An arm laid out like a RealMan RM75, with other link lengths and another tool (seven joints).
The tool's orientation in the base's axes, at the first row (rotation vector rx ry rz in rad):
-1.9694 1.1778 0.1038
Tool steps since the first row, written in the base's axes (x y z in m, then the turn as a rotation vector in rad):
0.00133 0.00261 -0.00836 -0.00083 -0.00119 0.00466
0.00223 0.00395 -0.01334 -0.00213 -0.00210 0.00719
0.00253 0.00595 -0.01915 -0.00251 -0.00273 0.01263
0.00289 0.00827 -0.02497 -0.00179 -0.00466 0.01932
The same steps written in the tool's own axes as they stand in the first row. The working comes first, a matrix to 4 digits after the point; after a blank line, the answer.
The tool's axes in the first row as the columns of a matrix, in the base's axes (used below as rounded here):
0.5591 -0.7653 0.3189
-0.6977 -0.2266 0.6796
-0.4478 -0.6024 -0.6607

0.00267 0.00343 0.00772 -0.00172 -0.00190 -0.00415
0.00446 0.00543 0.01221 -0.00295 -0.00223 -0.00686
0.00584 0.00825 0.01750 -0.00515 -0.00507 -0.01100
0.00703 0.01096 0.02304 -0.00640 -0.00921 -0.01650

